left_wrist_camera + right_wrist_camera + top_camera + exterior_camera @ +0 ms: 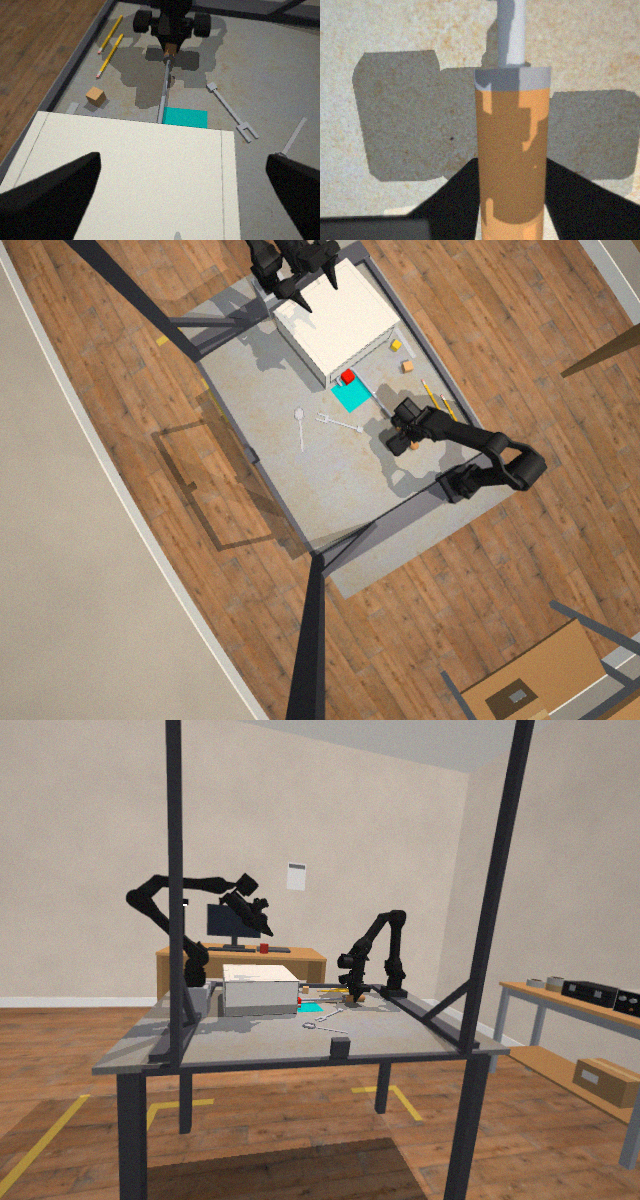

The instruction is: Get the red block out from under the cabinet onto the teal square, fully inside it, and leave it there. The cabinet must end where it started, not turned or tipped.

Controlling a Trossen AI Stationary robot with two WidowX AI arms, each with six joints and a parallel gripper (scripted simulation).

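Right now the red block is 290 mm to the left of my right hand and 20 mm below it. From my right hand the other things lie so: teal square: 250 mm to the left, 40 mm below, 30 mm behind; then fork: 190 mm to the left, 140 mm behind, 30 mm below; then wooden cube: 180 mm ahead, 170 mm to the left, 20 mm below.
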